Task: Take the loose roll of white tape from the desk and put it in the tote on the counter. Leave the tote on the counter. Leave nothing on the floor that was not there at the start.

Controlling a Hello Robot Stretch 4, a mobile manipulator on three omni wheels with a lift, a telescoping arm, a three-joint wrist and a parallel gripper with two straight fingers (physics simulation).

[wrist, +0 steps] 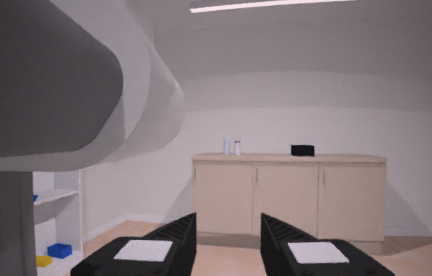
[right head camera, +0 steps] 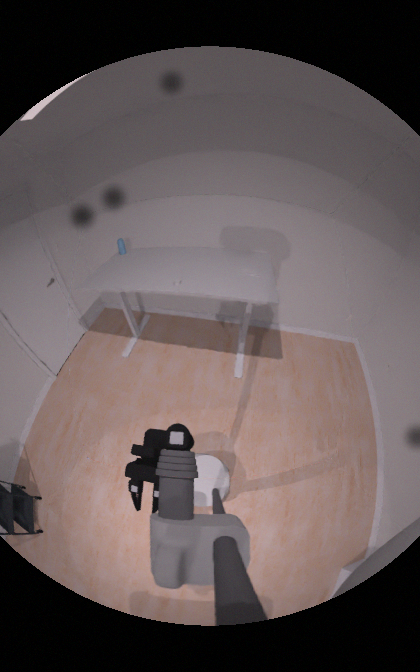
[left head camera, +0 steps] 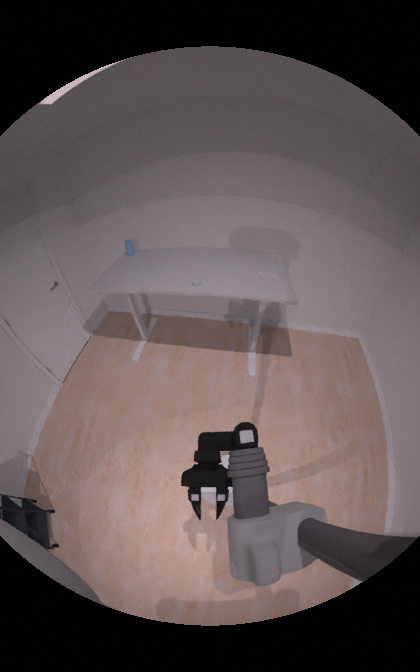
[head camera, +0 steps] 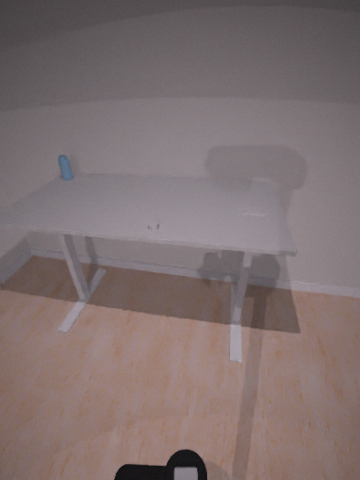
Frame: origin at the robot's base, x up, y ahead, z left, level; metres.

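Where they show: gripper, fingertip midpoint: (wrist: 228, 232).
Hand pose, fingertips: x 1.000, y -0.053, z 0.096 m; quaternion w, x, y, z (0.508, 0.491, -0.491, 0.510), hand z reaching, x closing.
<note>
Things, the pixels of their centre, and the offset from my fingertips. Level surfaces: height alone.
- white desk, its level: dx -0.078 m
- white tape, body centre: (head camera: 153, 225) dx -0.066, dy +1.131, dz +0.035 m
- blue bottle, body centre: (head camera: 65, 167) dx +0.005, dy +1.809, dz +0.702 m
The white desk (head camera: 150, 200) (left head camera: 200, 265) (right head camera: 200, 265) stands against the wall ahead. A small pale object, apparently the roll of white tape (head camera: 153, 227) (left head camera: 196, 284) (right head camera: 177, 283), lies near its front edge, left of the desk's middle; its details are too small to tell. My gripper (left head camera: 209, 518) (right head camera: 145, 510) (wrist: 228, 232) is open and empty, over the floor near my base, well away from the desk and pointing away from it. In the wrist view, a black box, apparently the tote (wrist: 302, 150), stands on the beige counter (wrist: 285, 195) across the room. Its inside is hidden.
A blue bottle (head camera: 65, 168) (left head camera: 129, 248) (right head camera: 121, 246) stands at the desk's back left. A dark cart (left head camera: 37, 525) (right head camera: 22, 510) is at lower left. White shelves (wrist: 72, 220) hold blue (wrist: 60, 250) and yellow (wrist: 43, 260) bins. Two bottles (wrist: 227, 146) (wrist: 237, 148) stand on the counter.
</note>
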